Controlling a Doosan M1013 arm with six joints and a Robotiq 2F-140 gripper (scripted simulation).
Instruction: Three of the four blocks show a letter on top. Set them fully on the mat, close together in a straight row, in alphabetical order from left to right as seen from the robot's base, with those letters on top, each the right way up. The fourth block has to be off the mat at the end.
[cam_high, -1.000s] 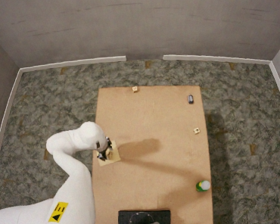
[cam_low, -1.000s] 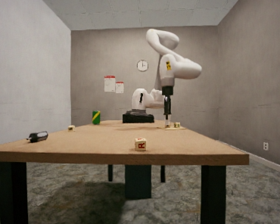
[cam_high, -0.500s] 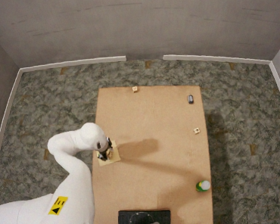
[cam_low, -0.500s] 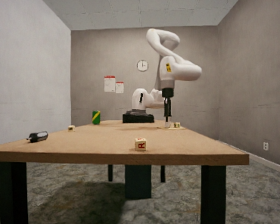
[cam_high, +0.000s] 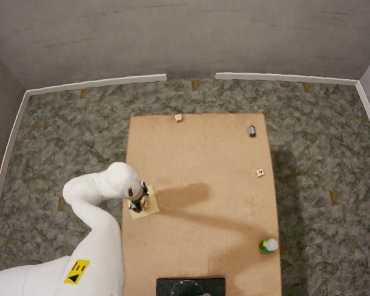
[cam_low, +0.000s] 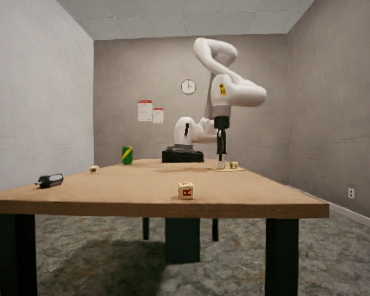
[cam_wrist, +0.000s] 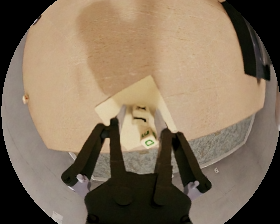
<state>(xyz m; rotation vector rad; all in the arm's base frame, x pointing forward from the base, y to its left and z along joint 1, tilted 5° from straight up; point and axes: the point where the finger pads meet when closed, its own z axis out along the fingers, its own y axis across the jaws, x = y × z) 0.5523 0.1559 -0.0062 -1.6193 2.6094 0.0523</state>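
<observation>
Now: the mat 4 cm below my hand, 2 cm to the left of it and 1 cm ahead of it.
</observation>
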